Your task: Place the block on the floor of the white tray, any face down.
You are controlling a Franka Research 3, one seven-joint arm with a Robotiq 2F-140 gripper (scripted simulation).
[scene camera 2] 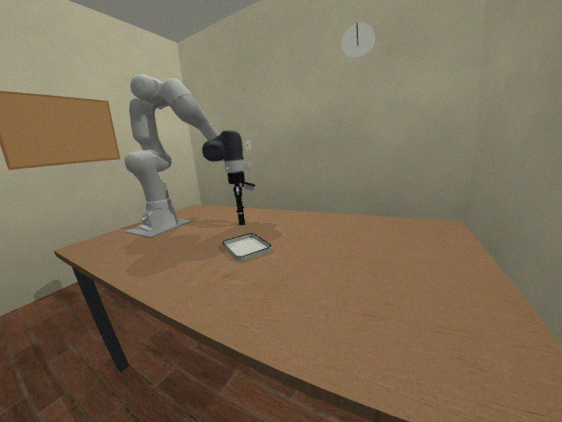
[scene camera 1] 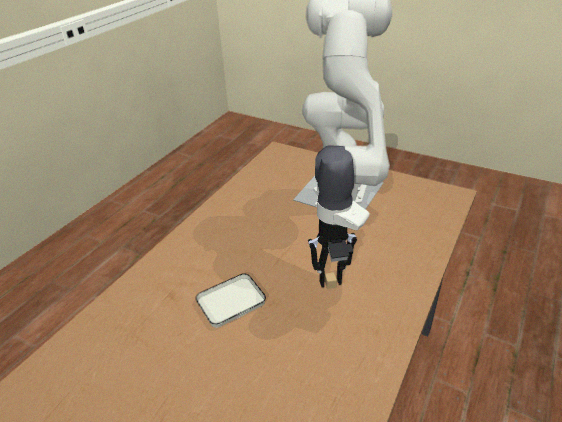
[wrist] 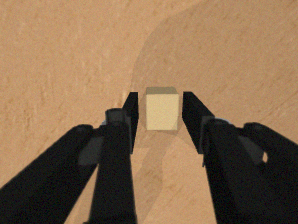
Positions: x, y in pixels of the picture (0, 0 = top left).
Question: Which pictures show the white tray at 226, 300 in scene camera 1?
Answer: Scene camera 2 and scene camera 1 only.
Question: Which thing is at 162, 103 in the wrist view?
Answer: A tan block.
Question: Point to a white tray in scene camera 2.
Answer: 242, 245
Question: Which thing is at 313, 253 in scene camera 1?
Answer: My gripper.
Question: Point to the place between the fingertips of my gripper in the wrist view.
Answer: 160, 105
